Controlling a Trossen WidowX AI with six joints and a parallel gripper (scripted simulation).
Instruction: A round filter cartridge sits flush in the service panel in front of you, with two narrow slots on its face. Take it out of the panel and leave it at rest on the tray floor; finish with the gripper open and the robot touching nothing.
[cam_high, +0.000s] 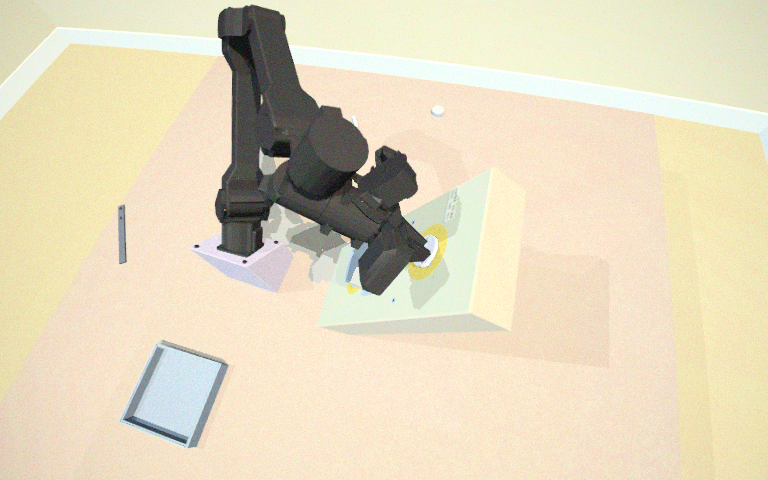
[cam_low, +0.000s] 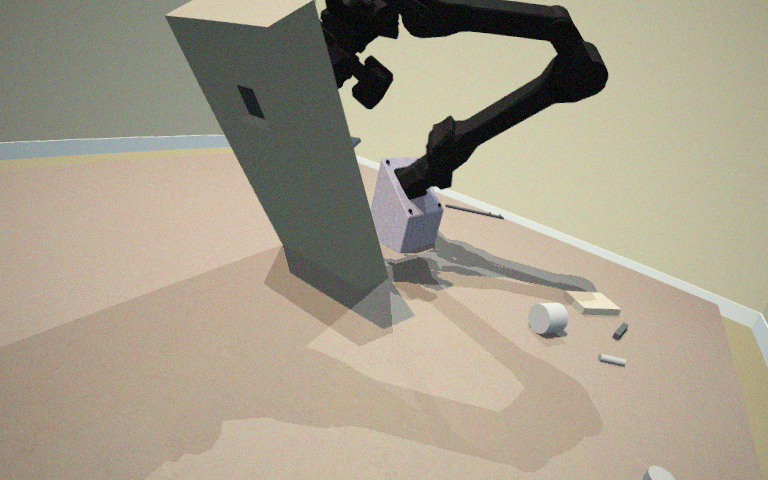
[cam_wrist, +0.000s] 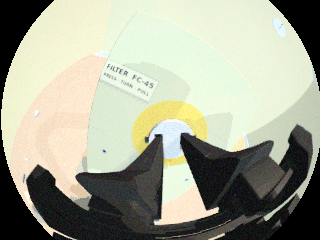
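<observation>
Now: the grey tray 42 cm behind my gripper tip, 29 cm to the right of it and 27 cm below it. From my gripper tip the other things lie so: small grey bar: 39 cm behind, 44 cm to the left, 27 cm below; round filter cartridge: 1 cm ahead, 1 cm below; tan block: 45 cm behind, 38 cm to the left, 27 cm below.
</observation>
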